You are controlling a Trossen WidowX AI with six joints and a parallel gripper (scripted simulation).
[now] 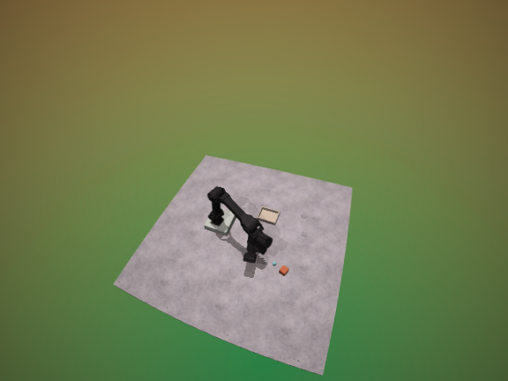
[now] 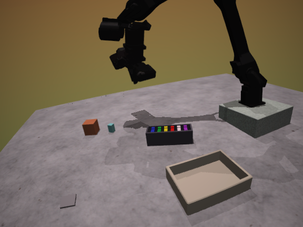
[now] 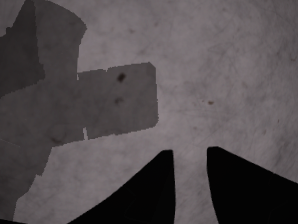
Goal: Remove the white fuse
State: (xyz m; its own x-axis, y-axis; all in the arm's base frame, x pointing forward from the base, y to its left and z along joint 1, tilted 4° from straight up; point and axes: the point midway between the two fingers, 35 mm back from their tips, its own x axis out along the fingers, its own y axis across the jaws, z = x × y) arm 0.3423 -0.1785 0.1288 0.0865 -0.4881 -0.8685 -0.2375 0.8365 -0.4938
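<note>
My gripper tip is now 70 mm past the white fuse, 230 mm to the right of it and 100 mm above it. The rest, counted from my gripper tip: tray: 60 mm behind, 400 mm to the left, 130 mm below; then teal cube: 110 mm ahead, 90 mm to the left, 120 mm below; then orange cube: 180 mm ahead, 70 mm to the left, 110 mm below.
</note>
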